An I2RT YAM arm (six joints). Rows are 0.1 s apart.
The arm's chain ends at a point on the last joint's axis. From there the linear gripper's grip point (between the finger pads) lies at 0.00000 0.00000 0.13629 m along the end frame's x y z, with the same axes.
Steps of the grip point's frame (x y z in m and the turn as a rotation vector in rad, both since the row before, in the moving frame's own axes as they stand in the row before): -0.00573 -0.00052 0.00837 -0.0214 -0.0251 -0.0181; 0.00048 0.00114 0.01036 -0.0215 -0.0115 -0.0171; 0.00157 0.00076 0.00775 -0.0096 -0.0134 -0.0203; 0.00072 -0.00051 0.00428 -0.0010 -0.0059 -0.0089; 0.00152 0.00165 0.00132 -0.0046 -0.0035 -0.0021; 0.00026 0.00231 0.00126 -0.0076 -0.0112 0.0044; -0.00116 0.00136 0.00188 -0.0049 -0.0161 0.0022
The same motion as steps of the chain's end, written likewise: -0.00234 -0.00347 0.00844 -0.0214 -0.0251 -0.0181; 0.00202 -0.00180 0.01040 -0.0215 -0.0115 -0.0171; 0.00338 -0.00057 0.00777 -0.0096 -0.0134 -0.0203; 0.00152 -0.00065 0.00428 -0.0010 -0.0059 -0.0089; 0.00200 0.00102 0.00132 -0.0046 -0.0035 -0.0021; 0.00179 0.00128 0.00127 -0.0076 -0.0112 0.0044; 0.00103 0.00069 0.00190 -0.0049 -0.0161 0.0022
